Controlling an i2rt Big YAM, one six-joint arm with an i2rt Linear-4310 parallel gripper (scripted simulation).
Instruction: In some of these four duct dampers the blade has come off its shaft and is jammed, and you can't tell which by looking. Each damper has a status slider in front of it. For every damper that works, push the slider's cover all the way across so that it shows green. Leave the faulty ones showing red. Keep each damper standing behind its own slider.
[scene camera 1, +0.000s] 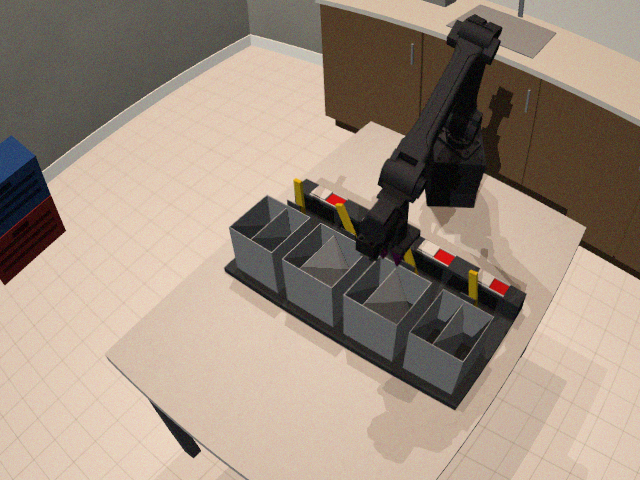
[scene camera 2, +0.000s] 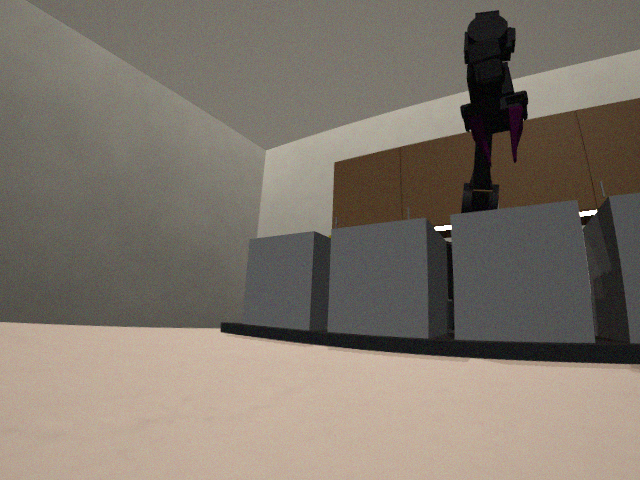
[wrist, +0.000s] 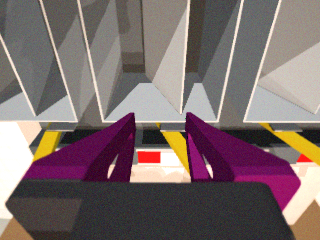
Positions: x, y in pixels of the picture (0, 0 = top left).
duct damper: scene camera 1; scene camera 2 520, 274; wrist
duct damper: scene camera 1; scene camera 2; wrist 276, 100
same spot on duct damper: (wrist: 157, 95) = (scene camera 1: 405, 288)
same spot on duct damper: (scene camera 2: 390, 279) = (scene camera 1: 315, 299)
